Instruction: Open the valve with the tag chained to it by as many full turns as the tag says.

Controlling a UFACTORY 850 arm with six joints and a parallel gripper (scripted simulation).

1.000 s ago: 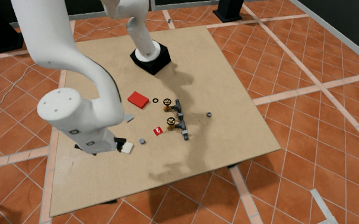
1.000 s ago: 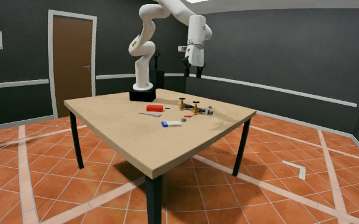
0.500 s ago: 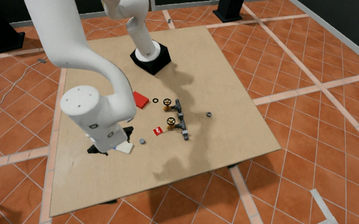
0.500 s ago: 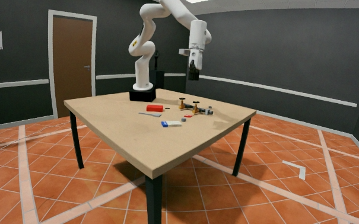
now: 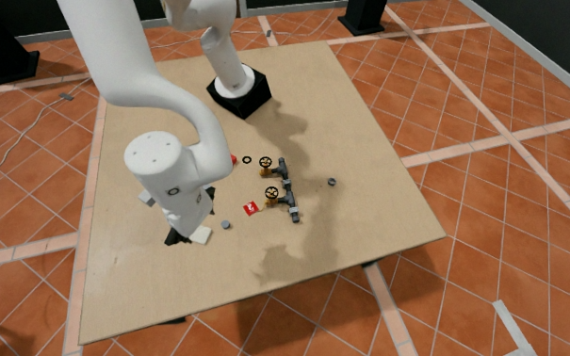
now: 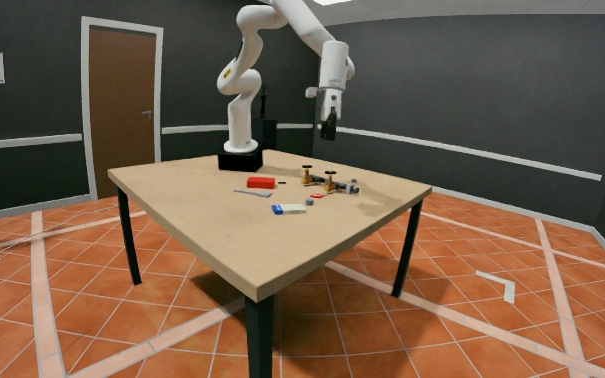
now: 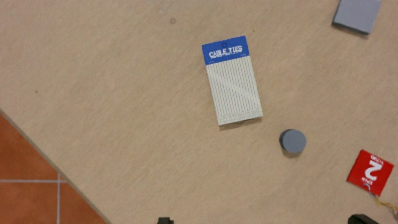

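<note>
Now: the red tag 100 mm behind my hand, 160 mm to the left of it and 260 mm below it. Round my hand: blue card (90 mm behind, 70 mm to the right, 260 mm below); red block (370 mm behind, 100 mm to the left, 250 mm below); grey scraper (300 mm behind, 10 mm to the right, 260 mm below).
</note>
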